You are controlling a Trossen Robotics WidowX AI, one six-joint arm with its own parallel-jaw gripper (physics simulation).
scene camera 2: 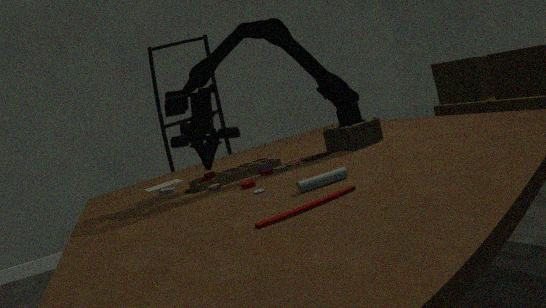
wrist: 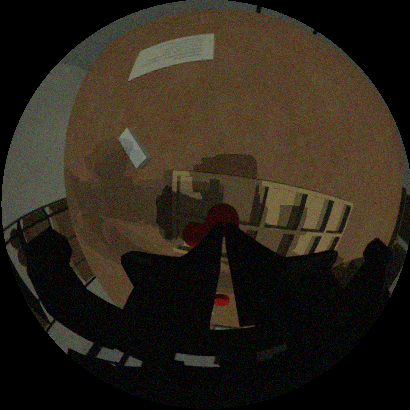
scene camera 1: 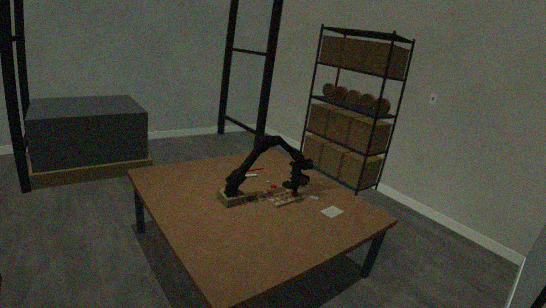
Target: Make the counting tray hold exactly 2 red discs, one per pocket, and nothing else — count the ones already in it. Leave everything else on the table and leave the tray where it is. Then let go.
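Observation:
The wooden counting tray (scene camera 1: 281, 201) (scene camera 2: 241, 169) (wrist: 317, 209) lies on the table in front of the arm's base. Two red discs (wrist: 225, 213) (wrist: 193, 233) lie at the tray's left end in the wrist view, touching or overlapping; one shows in the scene views (scene camera 2: 209, 175) (scene camera 1: 294, 194). My gripper (scene camera 1: 294, 190) (scene camera 2: 207, 166) (wrist: 222, 226) is shut, with its tips together just over these discs and nothing between them. Another red disc (scene camera 1: 273, 186) (scene camera 2: 248, 184) (wrist: 221, 300) lies on the table. A further red disc (scene camera 2: 266, 172) (scene camera 1: 269, 192) sits beside the tray with a blue disc (scene camera 2: 265, 168) on it.
A grey cylinder (scene camera 2: 322, 179) (scene camera 1: 251, 175) and a red rod (scene camera 2: 305, 208) (scene camera 1: 256, 169) lie on the table. A small white disc (scene camera 2: 259, 191), a cream disc (scene camera 2: 214, 186), a white block (scene camera 2: 168, 190) (wrist: 134, 148) (scene camera 1: 314, 197) and a paper sheet (scene camera 1: 331, 211) (wrist: 172, 53) lie near the tray. A shelf rack (scene camera 1: 363, 33) stands behind.

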